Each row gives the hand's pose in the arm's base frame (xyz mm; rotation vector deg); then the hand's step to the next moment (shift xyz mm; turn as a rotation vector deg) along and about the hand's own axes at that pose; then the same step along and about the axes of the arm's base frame.
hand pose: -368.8 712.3 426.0 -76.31 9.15 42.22
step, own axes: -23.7 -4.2 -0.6 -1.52 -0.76 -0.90
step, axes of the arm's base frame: -15.6 -10.1 15.3 -0.47 -1.46 1.16
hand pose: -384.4 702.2 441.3 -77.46 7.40 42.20
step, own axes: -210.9 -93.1 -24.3 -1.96 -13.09 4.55
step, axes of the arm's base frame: -103.9 -110.7 175.2 4.19 2.94 13.03
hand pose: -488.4 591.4 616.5 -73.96 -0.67 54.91
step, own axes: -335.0 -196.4 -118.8 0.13 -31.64 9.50
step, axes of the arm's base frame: -35.9 -289.1 282.9 13.95 8.83 28.61
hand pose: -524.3 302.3 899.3 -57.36 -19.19 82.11
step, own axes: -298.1 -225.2 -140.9 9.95 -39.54 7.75
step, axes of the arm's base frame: 199.6 -287.5 192.2 22.16 18.47 29.84
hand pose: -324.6 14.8 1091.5 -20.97 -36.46 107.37
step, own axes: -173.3 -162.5 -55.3 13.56 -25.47 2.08
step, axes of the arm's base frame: 218.5 -99.6 42.6 13.09 19.25 17.17
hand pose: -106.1 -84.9 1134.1 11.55 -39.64 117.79
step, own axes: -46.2 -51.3 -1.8 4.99 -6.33 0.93
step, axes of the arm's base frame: 68.1 -11.5 0.4 2.30 5.74 5.26
